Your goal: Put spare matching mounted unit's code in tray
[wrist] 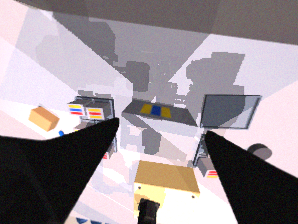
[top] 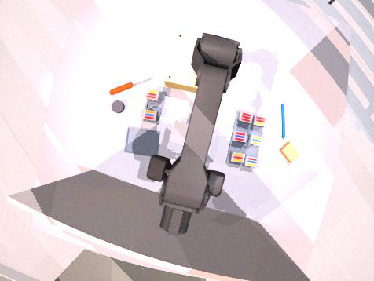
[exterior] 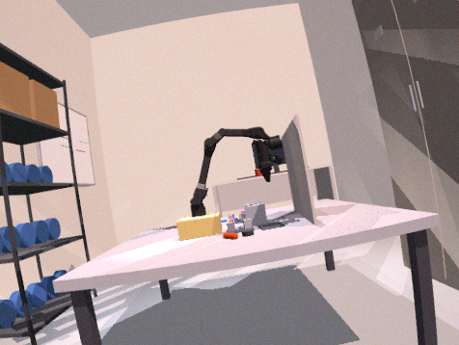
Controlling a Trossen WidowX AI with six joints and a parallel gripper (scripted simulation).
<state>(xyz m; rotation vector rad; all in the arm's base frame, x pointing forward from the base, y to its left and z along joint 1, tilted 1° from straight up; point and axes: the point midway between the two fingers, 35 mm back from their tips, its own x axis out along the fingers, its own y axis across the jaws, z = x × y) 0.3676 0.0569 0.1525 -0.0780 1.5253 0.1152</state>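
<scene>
The grey spare lies 200 mm to the left of my gripper tip, 180 mm behind it and 160 mm below it. Round my gripper tip: dark round puck 330 mm to the right, 190 mm below, 100 mm behind; then white upright panel 150 mm ahead, 30 mm above, 10 mm to the left; then blue-grey tray 190 mm to the right, 190 mm below, 10 mm behind.
</scene>
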